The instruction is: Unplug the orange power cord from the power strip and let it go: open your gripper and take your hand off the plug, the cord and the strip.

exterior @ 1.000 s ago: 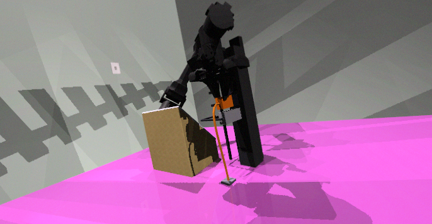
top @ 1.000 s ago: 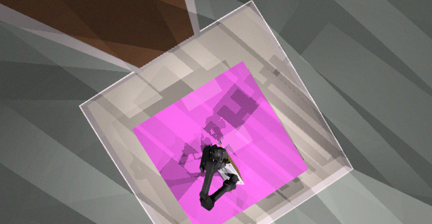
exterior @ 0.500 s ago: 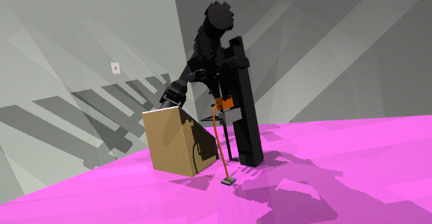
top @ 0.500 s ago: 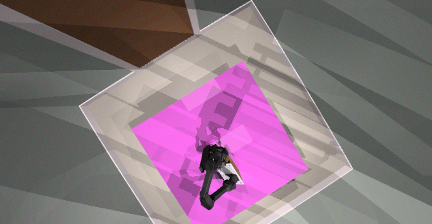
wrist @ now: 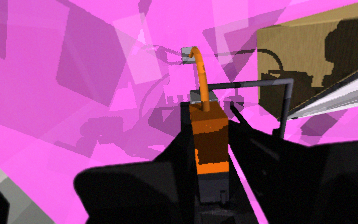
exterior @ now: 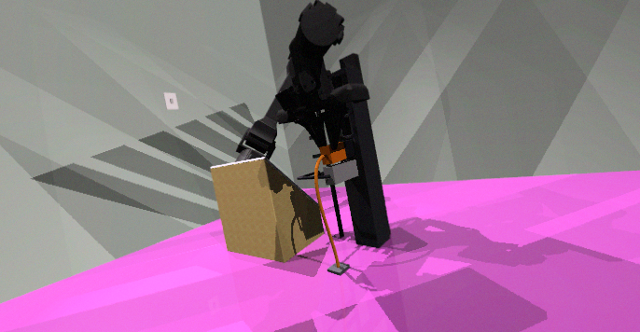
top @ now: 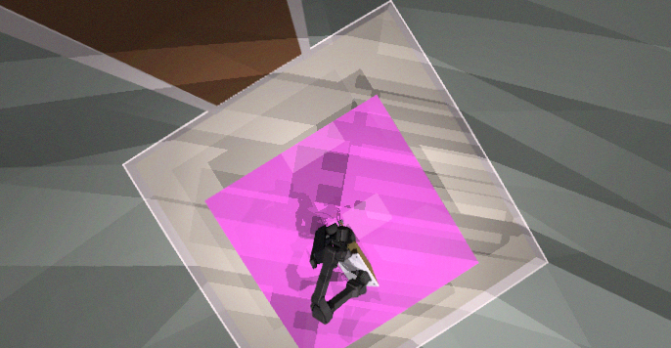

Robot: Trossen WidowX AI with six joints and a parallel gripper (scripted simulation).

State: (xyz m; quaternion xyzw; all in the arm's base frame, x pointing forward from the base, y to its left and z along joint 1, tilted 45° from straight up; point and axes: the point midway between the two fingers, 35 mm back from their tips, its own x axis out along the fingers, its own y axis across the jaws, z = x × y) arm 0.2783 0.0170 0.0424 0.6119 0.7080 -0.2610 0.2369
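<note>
Now: gripper tip 30 mm to the right of the orange plug. Also, from my gripper tip: grey anchor (220 mm below, 30 mm to the right).
</note>
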